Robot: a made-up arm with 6 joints. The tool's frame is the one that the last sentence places. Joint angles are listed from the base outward.
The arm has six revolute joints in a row. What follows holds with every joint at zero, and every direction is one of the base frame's.
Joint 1 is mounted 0.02 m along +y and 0.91 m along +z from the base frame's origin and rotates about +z.
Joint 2 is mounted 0.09 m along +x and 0.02 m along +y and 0.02 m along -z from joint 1 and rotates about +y.
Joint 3 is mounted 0.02 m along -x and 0.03 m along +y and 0.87 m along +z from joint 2 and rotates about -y.
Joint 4 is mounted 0.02 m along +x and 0.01 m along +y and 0.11 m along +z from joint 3 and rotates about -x.
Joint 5 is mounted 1.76 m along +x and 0.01 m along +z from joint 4 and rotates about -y.
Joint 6 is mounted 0.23 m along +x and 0.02 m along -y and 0.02 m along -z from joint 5 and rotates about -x.
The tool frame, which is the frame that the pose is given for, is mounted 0.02 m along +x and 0.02 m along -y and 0.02 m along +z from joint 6; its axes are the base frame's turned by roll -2.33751, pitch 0.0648 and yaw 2.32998 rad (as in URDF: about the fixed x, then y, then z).
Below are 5 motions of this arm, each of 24 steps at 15 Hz.
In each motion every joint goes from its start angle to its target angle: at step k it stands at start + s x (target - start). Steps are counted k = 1, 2, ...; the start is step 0. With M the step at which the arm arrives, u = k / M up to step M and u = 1 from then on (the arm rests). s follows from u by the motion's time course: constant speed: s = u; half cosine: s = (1 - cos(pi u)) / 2; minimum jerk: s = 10 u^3 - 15 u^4 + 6 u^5.
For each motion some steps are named. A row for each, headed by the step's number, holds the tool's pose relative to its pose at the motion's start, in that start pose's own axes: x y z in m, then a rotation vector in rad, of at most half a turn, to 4 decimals.
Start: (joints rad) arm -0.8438 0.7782 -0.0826 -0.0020 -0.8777 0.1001
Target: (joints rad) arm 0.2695 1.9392 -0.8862 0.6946 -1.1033 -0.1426
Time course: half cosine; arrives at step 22
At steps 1, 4, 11, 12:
1: -0.0035 0.0198 -0.0086 0.0130 0.0034 -0.0010
4: -0.0540 0.3134 -0.1035 0.2031 0.0563 -0.0100
11: -0.3980 1.6586 0.3425 1.2530 0.4713 0.1115
12: -0.4585 1.7639 0.5363 1.4202 0.5615 0.1536

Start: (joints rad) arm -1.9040 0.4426 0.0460 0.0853 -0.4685 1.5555
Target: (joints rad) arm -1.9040 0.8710 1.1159 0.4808 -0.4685 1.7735
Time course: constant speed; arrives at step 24
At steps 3, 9, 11, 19, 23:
3: -0.0888 -0.0782 0.1120 0.0732 0.0346 0.0725
9: -0.2258 -0.2387 0.3359 0.2271 0.1118 0.2026
11: -0.2591 -0.2927 0.4096 0.2803 0.1398 0.2414
19: -0.3284 -0.5070 0.6941 0.5012 0.2626 0.3715
23: -0.3246 -0.6104 0.8269 0.6151 0.3300 0.4206

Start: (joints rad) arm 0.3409 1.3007 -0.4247 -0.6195 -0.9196 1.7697
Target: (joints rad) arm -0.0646 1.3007 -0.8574 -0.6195 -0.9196 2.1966
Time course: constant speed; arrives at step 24
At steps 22, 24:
22: 0.1843 0.6064 -0.2831 -0.2128 -0.3949 0.0195
24: 0.2106 0.6445 -0.3286 -0.2347 -0.4338 0.0314

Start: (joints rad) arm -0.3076 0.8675 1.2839 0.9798 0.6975 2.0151
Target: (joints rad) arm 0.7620 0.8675 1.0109 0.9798 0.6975 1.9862
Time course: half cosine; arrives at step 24
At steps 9, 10, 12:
9: -0.7516 -0.3510 0.1194 -0.1663 0.3020 0.0406
10: -0.8962 -0.4238 0.1774 -0.1993 0.3622 0.0522
12: -1.1844 -0.5766 0.3341 -0.2676 0.4875 0.0803

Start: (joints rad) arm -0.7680 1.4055 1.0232 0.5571 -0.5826 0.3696
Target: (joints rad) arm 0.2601 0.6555 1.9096 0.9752 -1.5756 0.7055
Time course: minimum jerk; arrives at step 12
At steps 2, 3, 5, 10, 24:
2: 0.0442 -0.1574 -0.0140 0.0077 -0.0083 0.0481
3: 0.1538 -0.4538 -0.0265 0.0175 -0.0200 0.1375
5: 0.7570 -1.3901 0.1190 -0.0044 -0.0253 0.4138
10: 2.3212 -2.1859 1.8097 -0.4171 -0.0347 0.6383
24: 2.3546 -2.1576 1.9330 -0.4495 -0.0472 0.6272

